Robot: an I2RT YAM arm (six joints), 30 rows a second.
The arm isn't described. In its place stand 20 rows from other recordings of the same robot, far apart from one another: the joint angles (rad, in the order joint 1, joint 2, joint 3, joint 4, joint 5, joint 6), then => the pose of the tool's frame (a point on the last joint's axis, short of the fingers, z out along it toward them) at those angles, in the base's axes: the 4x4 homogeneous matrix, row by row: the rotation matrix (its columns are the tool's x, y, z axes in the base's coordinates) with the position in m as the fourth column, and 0 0 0 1 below.
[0.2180, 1.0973, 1.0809, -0.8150, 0.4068, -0.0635] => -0.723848 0.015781 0.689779 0.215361; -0.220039 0.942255 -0.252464 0.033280; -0.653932 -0.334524 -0.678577 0.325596; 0 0 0 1
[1.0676, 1.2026, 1.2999, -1.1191, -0.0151, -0.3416] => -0.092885 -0.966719 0.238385 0.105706; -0.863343 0.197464 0.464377 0.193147; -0.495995 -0.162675 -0.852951 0.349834; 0 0 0 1
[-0.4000, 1.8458, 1.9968, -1.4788, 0.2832, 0.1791] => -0.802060 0.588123 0.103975 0.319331; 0.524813 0.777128 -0.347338 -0.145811; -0.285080 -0.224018 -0.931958 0.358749; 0 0 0 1
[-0.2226, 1.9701, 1.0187, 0.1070, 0.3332, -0.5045] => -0.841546 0.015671 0.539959 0.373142; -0.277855 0.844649 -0.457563 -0.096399; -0.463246 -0.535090 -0.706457 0.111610; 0 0 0 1
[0.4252, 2.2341, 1.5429, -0.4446, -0.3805, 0.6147] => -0.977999 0.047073 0.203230 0.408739; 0.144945 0.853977 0.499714 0.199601; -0.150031 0.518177 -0.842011 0.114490; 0 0 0 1
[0.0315, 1.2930, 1.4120, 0.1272, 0.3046, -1.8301] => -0.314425 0.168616 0.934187 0.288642; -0.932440 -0.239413 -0.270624 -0.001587; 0.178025 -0.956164 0.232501 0.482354; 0 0 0 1
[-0.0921, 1.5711, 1.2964, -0.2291, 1.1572, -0.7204] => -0.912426 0.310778 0.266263 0.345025; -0.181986 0.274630 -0.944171 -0.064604; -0.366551 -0.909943 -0.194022 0.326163; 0 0 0 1
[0.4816, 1.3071, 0.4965, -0.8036, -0.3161, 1.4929] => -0.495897 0.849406 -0.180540 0.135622; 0.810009 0.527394 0.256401 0.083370; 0.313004 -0.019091 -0.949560 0.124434; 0 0 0 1
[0.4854, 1.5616, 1.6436, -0.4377, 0.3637, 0.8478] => -0.309594 0.137608 0.940859 0.322015; 0.628989 0.771698 0.094105 0.155543; -0.713109 0.620924 -0.325467 0.419999; 0 0 0 1
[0.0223, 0.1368, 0.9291, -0.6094, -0.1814, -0.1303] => 0.206189 -0.173970 0.962923 -0.005157; -0.123233 0.971617 0.201928 0.006309; -0.970721 -0.160299 0.178898 0.385896; 0 0 0 1
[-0.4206, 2.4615, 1.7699, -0.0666, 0.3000, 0.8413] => 0.018476 0.858472 0.512527 0.480112; 0.771949 0.313531 -0.552985 -0.226275; -0.635416 0.405862 -0.656904 0.095213; 0 0 0 1
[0.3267, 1.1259, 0.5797, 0.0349, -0.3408, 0.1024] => -0.520141 -0.528136 0.671212 0.224150; -0.074523 0.810956 0.580342 0.088515; -0.850823 0.251839 -0.461170 0.223183; 0 0 0 1
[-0.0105, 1.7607, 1.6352, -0.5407, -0.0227, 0.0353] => -0.617843 0.014468 0.786168 0.406560; 0.041773 0.999023 0.014444 -0.003461; -0.785191 0.041765 -0.617844 0.333889; 0 0 0 1
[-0.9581, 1.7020, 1.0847, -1.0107, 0.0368, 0.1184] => -0.473687 0.878440 -0.062956 0.161553; 0.879131 0.475893 0.025583 -0.232102; 0.052433 -0.043228 -0.997688 0.172948; 0 0 0 1
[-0.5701, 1.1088, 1.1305, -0.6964, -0.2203, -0.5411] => -0.648030 0.057435 0.759446 0.198564; -0.181599 0.956740 -0.227313 -0.118060; -0.739648 -0.285220 -0.609566 0.347201; 0 0 0 1
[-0.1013, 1.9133, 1.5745, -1.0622, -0.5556, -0.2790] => -0.941890 -0.272693 0.196168 0.377258; -0.139435 0.848659 0.510231 -0.019473; -0.305616 0.453229 -0.837366 0.234584; 0 0 0 1
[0.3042, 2.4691, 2.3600, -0.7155, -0.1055, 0.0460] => -0.716656 -0.333467 0.612540 0.524448; -0.177061 0.936503 0.302675 0.168577; -0.674577 0.108457 -0.730194 0.230592; 0 0 0 1
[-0.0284, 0.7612, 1.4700, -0.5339, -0.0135, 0.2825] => 0.171256 -0.033980 0.984640 0.083699; 0.273979 0.961627 -0.014466 -0.001897; -0.946365 0.272249 0.173994 0.519701; 0 0 0 1
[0.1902, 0.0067, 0.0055, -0.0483, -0.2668, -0.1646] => 0.024321 -0.442943 0.896220 0.105538; -0.156281 0.883779 0.441035 0.029877; -0.987413 -0.150788 -0.047729 0.169616; 0 0 0 1
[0.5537, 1.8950, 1.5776, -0.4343, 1.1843, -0.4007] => -0.682021 0.120872 0.721275 0.374114; -0.594491 0.482781 -0.643042 0.192515; -0.425944 -0.867359 -0.257409 0.284591; 0 0 0 1
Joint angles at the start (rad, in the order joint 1, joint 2, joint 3, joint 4, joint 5, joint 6):
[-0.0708, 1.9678, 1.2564, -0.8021, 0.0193, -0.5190]
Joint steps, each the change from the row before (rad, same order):
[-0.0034, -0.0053, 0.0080, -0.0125, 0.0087, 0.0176]
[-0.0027, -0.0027, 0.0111, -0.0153, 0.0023, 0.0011]
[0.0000, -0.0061, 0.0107, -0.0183, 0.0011, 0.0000]
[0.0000, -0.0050, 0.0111, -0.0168, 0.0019, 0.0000]
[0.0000, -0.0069, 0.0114, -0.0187, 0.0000, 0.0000]
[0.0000, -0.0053, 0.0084, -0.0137, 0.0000, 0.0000]
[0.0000, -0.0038, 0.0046, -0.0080, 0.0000, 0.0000]
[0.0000, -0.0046, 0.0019, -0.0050, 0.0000, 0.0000]
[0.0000, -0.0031, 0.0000, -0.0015, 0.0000, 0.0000]
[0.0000, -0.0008, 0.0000, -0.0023, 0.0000, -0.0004]
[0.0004, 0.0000, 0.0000, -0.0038, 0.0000, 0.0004]
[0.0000, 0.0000, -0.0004, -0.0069, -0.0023, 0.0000]
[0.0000, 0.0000, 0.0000, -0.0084, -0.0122, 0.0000]
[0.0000, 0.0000, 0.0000, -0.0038, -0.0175, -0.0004]
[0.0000, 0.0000, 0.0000, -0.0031, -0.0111, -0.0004]
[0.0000, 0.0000, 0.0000, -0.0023, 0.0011, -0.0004]
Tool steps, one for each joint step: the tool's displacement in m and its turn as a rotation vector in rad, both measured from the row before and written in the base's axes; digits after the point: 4 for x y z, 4 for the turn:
[0.0002, -0.0015, 0.0035, -0.0077, -0.0007, -0.0215]
[0.0006, -0.0011, 0.0034, -0.0021, 0.0016, -0.0039]
[0.0001, 0.0000, 0.0044, -0.0010, 0.0016, -0.0001]
[0.0003, -0.0001, 0.0042, -0.0018, 0.0008, -0.0001]
[0.0001, 0.0000, 0.0049, 0.0000, 0.0004, 0.0000]
[0.0000, 0.0000, 0.0037, 0.0000, 0.0000, 0.0000]
[-0.0001, 0.0000, 0.0023, 0.0000, -0.0004, 0.0000]
[-0.0004, 0.0000, 0.0020, -0.0001, -0.0015, 0.0000]
[-0.0003, 0.0000, 0.0010, -0.0001, -0.0016, 0.0000]
[-0.0003, 0.0000, 0.0003, 0.0001, 0.0015, 0.0004]
[-0.0004, 0.0002, 0.0000, 0.0003, 0.0038, 0.0000]
[-0.0008, 0.0001, -0.0001, 0.0028, 0.0071, 0.0001]
[-0.0009, 0.0005, 0.0000, 0.0128, 0.0074, 0.0005]
[-0.0004, 0.0007, 0.0000, 0.0177, 0.0025, 0.0010]
[-0.0003, 0.0004, 0.0000, 0.0113, 0.0022, 0.0007]
[-0.0003, 0.0000, 0.0000, -0.0009, 0.0024, 0.0004]

